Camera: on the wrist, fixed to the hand. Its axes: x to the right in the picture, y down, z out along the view.
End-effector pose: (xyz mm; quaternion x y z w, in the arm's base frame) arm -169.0 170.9 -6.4 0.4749 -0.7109 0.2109 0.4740
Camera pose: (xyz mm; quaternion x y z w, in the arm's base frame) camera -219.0 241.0 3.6 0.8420 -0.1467 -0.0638 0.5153
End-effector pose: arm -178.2 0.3 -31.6 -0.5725 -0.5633 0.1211 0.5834
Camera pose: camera -119.1 -8.5 -94.4 -0.0098 -0.7349 -0.3075 0.6044
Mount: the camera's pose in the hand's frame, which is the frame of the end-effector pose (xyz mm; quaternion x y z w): -19.6 77.5 -33.5 0.0781 0.0889 -0.6678 0.7349
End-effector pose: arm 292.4 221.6 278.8 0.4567 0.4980 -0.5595 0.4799
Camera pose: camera 372.8 253.2 286.1 -0.0903 -0.6699 0.7300 0.1009
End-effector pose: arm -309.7 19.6 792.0 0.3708 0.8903 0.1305 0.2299
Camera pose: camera -268.0 57.0 858.2 -0.3157 0.9325 -0.0942 0.1480
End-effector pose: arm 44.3 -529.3 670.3 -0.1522 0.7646 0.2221 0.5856
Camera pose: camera -16.4 -480.9 708.9 -0.5964 0.5297 -0.3011 0.5226
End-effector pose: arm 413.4 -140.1 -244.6 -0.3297 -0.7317 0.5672 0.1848
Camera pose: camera 470.1 -119.2 -306.7 0.2103 -0.6972 0.3213 0.6054
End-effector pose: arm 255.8 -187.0 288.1 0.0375 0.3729 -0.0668 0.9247
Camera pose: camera 230.6 -104.5 279.1 -0.1433 0.3761 -0.6924 0.5989
